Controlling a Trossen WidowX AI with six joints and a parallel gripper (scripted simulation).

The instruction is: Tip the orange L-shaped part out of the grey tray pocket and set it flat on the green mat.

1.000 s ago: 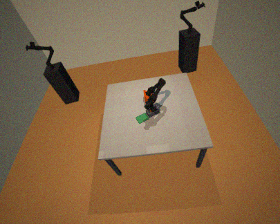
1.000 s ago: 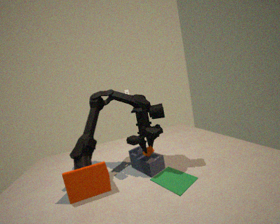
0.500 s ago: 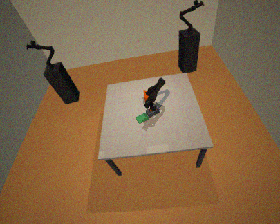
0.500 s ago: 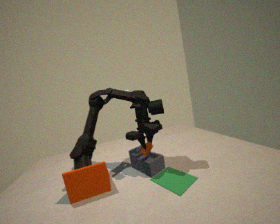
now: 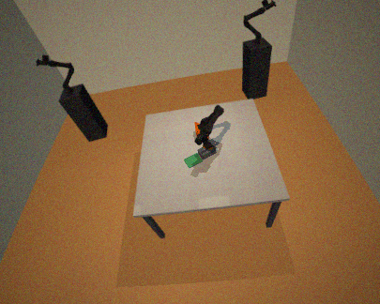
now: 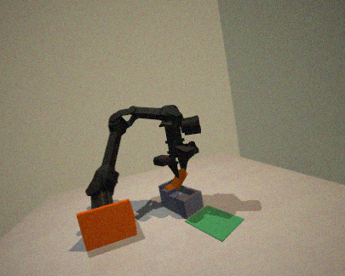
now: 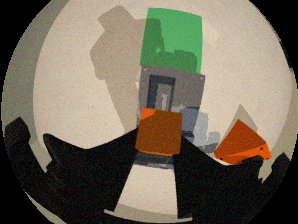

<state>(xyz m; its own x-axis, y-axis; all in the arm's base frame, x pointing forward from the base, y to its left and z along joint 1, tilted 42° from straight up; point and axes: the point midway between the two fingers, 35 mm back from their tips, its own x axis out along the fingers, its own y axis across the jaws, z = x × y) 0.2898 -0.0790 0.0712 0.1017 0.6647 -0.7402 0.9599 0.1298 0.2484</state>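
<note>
The green mat is 140 mm to the right of my gripper tip, 140 mm below it and 30 mm ahead of it. The rest, counted from my gripper tip: orange L-shaped part 30 mm to the left, 30 mm below, 20 mm behind.
</note>
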